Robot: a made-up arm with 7 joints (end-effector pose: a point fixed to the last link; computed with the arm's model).
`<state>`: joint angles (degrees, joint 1 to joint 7).
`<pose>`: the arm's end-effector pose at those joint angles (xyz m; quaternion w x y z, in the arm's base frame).
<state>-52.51 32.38 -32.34 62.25 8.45 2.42 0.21</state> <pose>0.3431 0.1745 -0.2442 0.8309 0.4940 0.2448 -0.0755</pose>
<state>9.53 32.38 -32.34 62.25 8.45 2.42 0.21</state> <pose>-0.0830 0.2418 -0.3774 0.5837 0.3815 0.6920 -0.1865</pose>
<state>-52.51 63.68 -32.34 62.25 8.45 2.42 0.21</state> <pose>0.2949 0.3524 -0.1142 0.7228 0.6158 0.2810 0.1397</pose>
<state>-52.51 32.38 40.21 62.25 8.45 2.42 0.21</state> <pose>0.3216 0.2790 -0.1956 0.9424 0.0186 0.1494 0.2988</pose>
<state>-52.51 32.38 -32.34 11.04 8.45 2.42 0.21</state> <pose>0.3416 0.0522 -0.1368 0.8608 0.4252 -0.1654 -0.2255</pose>
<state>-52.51 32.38 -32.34 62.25 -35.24 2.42 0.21</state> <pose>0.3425 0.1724 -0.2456 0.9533 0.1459 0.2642 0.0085</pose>
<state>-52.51 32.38 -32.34 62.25 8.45 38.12 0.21</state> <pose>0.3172 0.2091 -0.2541 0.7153 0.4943 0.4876 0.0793</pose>
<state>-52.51 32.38 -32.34 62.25 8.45 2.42 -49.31</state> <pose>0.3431 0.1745 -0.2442 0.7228 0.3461 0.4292 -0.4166</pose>
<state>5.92 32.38 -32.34 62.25 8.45 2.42 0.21</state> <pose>-0.0559 0.2413 -0.3826 0.6037 0.3915 0.6704 -0.1812</pose>
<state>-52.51 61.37 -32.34 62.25 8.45 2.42 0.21</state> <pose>0.3009 0.3420 -0.1260 0.7327 0.6082 0.2790 0.1240</pose>
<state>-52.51 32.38 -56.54 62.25 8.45 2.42 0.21</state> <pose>0.3244 0.1541 -0.2751 0.7158 0.6175 0.2564 -0.2013</pose>
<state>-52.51 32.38 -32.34 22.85 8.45 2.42 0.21</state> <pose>0.3543 0.0767 -0.1639 0.8692 0.4493 -0.0707 -0.1939</pose>
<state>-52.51 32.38 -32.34 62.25 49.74 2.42 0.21</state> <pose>0.3442 0.1749 -0.2420 0.6049 0.7585 0.1941 -0.1452</pose>
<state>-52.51 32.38 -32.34 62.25 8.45 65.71 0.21</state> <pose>0.2870 0.2252 -0.2501 0.5779 0.4618 0.6442 0.1944</pose>
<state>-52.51 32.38 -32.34 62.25 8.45 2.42 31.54</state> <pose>0.3431 0.1745 -0.2442 0.8204 0.5418 0.1023 0.1516</pose>
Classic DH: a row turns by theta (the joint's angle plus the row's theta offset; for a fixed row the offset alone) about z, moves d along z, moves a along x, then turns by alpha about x. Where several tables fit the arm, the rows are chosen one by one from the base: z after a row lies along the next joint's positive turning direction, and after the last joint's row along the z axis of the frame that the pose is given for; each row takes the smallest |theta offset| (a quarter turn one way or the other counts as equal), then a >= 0, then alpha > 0; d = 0 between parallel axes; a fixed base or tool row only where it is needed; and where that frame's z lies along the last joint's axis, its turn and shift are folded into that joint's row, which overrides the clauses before.
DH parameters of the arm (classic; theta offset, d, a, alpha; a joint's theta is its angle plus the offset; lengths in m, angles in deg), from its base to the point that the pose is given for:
base (fixed): -4.07 0 0 -74.51
joint 1: -75.12 0.0498 -0.0186 -90
joint 2: 74 0.0002 -0.008 90
joint 3: 90 -0.2441 0.0219 -90
joint 4: 90 0.002 0.0083 90
joint 5: 0 0.1157 0.0003 -90
joint 6: -90 0 0.0723 90
joint 7: 0 -0.0001 0 0

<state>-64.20 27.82 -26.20 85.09 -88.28 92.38 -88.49</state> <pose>0.2897 0.1061 -0.2324 0.2738 -0.8306 0.2874 -0.3906</pose>
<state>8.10 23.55 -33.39 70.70 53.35 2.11 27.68</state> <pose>-0.0998 0.1972 -0.3975 0.5009 0.6586 0.4394 -0.3498</pose>
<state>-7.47 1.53 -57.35 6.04 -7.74 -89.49 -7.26</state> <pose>0.0605 -0.0526 -0.2096 0.6877 -0.3472 -0.5304 -0.3537</pose>
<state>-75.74 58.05 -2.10 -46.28 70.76 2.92 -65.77</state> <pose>0.1705 0.0918 0.1231 0.3698 0.8747 -0.2279 0.2151</pose>
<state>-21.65 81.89 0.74 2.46 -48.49 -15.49 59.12</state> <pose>0.2375 0.2792 0.0090 0.8419 0.1434 -0.3046 0.4218</pose>
